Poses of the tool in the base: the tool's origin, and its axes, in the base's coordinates. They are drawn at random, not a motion.
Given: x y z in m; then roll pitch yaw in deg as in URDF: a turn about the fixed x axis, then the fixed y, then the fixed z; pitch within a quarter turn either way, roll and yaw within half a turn.
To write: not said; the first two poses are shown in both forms.
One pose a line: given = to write
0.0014 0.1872 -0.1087 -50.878 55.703 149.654 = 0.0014 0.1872 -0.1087 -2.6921 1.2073 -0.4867
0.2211 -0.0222 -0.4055 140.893 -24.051 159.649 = 0.2211 -0.0222 -0.4055 1.6803 2.3583 2.1866
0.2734 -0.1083 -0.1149 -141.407 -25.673 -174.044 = 0.2734 -0.1083 -0.1149 -1.9642 2.3524 -2.2274
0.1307 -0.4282 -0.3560 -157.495 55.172 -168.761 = 0.1307 -0.4282 -0.3560 -0.2713 2.1266 -0.2603
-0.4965 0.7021 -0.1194 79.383 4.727 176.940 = -0.4965 0.7021 -0.1194 1.5328 1.3861 1.4869
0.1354 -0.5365 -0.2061 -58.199 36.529 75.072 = 0.1354 -0.5365 -0.2061 2.5275 1.1335 -0.8539
